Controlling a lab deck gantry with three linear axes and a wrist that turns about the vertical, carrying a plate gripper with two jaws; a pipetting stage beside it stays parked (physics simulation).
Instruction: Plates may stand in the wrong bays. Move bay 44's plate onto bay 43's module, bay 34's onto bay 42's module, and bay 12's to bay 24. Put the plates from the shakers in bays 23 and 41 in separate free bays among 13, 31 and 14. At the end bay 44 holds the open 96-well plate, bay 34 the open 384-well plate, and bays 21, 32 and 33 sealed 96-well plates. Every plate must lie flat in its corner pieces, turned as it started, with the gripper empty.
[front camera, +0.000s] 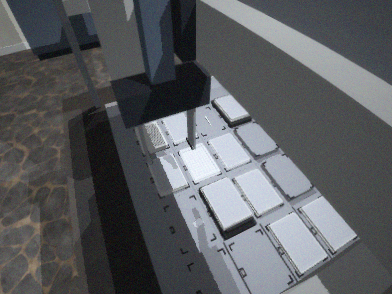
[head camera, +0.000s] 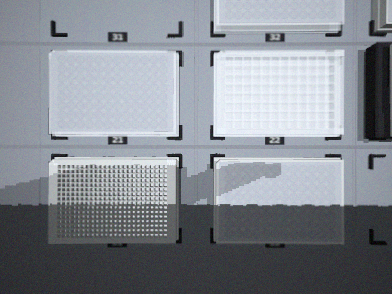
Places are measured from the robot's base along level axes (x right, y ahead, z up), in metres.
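Pixels of known places: gripper, fingertip midpoint: (front camera: 170, 151); robot's base at its link origin: (front camera: 134, 130) (head camera: 55, 239).
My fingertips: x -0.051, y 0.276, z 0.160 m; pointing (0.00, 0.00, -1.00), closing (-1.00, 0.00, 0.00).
Observation:
Ahead of a thing's pixels: the offset from my fingertips to its top centre. "spot": to the spot under its first point.
My gripper (front camera: 168, 144) hangs over the deck around bays 12 and 22, its jaws wide apart with no plate visible between them. Bay 12's pale, closed-topped plate @[dx +0.008, dy -0.048, dz -0.146 m] (front camera: 169, 173) (head camera: 279, 185) lies in its corners, partly shadowed. Plates stand on the shakers of bay 23 @[spot: dx -0.097, dy +0.127, dz -0.124 m] (front camera: 227, 204) and bay 41 @[spot: dx -0.303, dy -0.199, dz -0.124 m] (front camera: 231, 108). Bay 34's plate @[dx -0.206, dy +0.280, dz -0.132 m] (front camera: 297, 242) and bay 44's plate @[dx -0.313, dy +0.280, dz -0.132 m] (front camera: 328, 225) are at the front right. The modules of bay 42 @[dx -0.313, dy -0.048, dz -0.138 m] (front camera: 256, 139) and bay 43 @[dx -0.313, dy +0.115, dz -0.138 m] (front camera: 287, 175) are bare. Bay 24 @[spot: dx -0.097, dy +0.273, dz -0.146 m] (front camera: 257, 260), bay 31 @[spot: dx -0.210, dy -0.211, dz -0.153 m] (front camera: 207, 119) (head camera: 117, 17) and bay 13 hold no plate.
The open 384-well plate @[dx +0.008, dy -0.212, dz -0.146 m] (front camera: 154, 136) (head camera: 112, 200) is in bay 11 and the open 96-well plate @[dx -0.099, dy -0.048, dz -0.146 m] (front camera: 200, 163) (head camera: 279, 92) in bay 22. Pale plates lie in bay 21 @[spot: dx -0.088, dy -0.201, dz -0.146 m] (front camera: 177, 129) (head camera: 114, 92), bay 32 @[spot: dx -0.202, dy -0.039, dz -0.146 m] (front camera: 229, 151) (head camera: 279, 11) and bay 33 @[spot: dx -0.203, dy +0.122, dz -0.146 m] (front camera: 258, 191).

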